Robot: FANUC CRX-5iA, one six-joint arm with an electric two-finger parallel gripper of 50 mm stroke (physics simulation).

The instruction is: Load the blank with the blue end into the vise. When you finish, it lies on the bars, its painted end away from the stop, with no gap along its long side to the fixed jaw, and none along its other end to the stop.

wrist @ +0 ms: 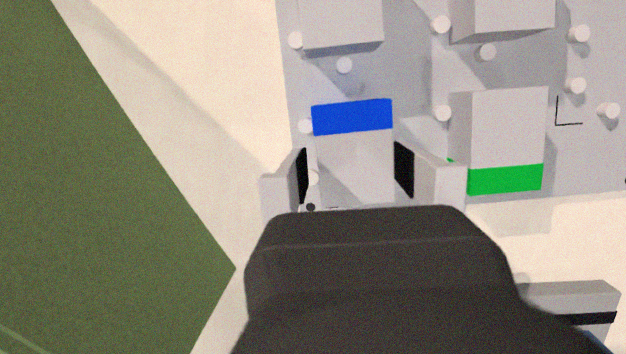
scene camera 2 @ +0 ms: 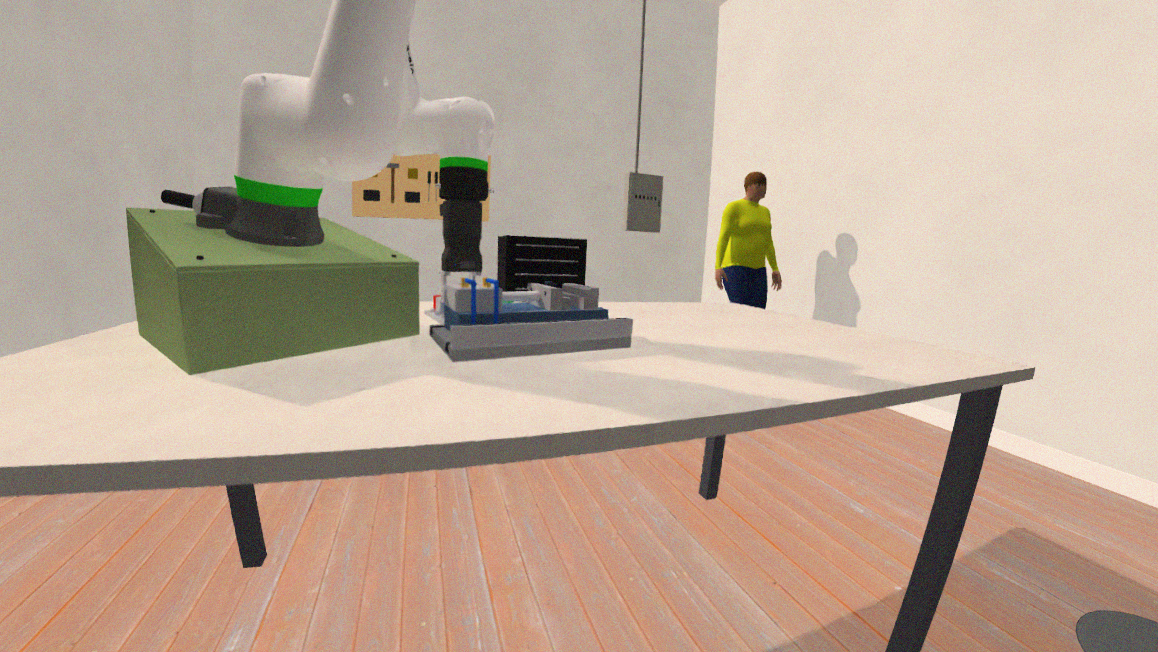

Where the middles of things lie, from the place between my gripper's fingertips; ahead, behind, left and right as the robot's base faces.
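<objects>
Blank with blue end (wrist: 354, 144): my hand 2 cm above it. From my hand: vise cylinder block (scene camera 2: 463, 299), 5 cm ahead, 20 cm to the right, 3 cm above; blank with green end (wrist: 499, 134), 4 cm to the left, 8 cm ahead, 2 cm below; grey pin plate (wrist: 415, 69), 6 cm ahead, 8 cm to the left, 4 cm below.
</objects>
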